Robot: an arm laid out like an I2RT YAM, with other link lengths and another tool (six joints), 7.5 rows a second.
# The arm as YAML. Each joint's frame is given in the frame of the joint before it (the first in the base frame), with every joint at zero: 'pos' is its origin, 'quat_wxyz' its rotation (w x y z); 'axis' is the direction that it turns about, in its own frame. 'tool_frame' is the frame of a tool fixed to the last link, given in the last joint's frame.
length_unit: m
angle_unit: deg
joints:
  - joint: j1
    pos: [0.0, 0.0, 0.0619]
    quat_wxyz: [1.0, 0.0, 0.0, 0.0]
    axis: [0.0, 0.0, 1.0]
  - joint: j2
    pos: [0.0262, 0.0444, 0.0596]
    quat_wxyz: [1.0, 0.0, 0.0, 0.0]
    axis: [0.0, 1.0, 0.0]
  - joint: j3
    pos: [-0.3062, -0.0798, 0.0]
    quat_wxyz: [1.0, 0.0, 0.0, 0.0]
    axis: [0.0, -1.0, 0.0]
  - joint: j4
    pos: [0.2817, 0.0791, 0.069]
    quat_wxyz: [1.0, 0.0, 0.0, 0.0]
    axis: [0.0, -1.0, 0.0]
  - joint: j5
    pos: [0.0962, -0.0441, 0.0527]
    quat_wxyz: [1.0, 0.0, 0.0, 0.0]
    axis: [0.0, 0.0, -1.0]
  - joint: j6
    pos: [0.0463, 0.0, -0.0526]
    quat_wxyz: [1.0, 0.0, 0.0, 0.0]
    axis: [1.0, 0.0, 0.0]
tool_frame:
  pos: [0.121, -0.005, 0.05]
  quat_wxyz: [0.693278, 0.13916, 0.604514, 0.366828]
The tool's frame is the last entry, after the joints.
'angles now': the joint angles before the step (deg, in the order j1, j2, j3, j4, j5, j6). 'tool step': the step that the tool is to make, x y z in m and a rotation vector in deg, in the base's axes. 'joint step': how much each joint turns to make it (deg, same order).
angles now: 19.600, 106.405, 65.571, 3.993, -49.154, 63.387
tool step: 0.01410, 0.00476, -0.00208, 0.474, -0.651, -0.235
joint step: -0.001, 2.588, 2.249, 1.484, 0.054, 0.493
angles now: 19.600, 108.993, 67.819, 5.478, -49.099, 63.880
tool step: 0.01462, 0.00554, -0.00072, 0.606, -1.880, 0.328
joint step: -0.043, 2.689, 2.158, 2.203, -0.270, -0.398
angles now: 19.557, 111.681, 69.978, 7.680, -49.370, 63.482
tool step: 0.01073, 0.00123, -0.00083, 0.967, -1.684, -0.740
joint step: -0.133, 1.648, 0.265, 4.014, 0.322, 0.952
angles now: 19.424, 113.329, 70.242, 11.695, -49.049, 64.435
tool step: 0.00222, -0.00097, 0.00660, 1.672, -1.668, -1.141
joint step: 0.001, -0.346, -1.800, 5.241, 0.490, 2.204
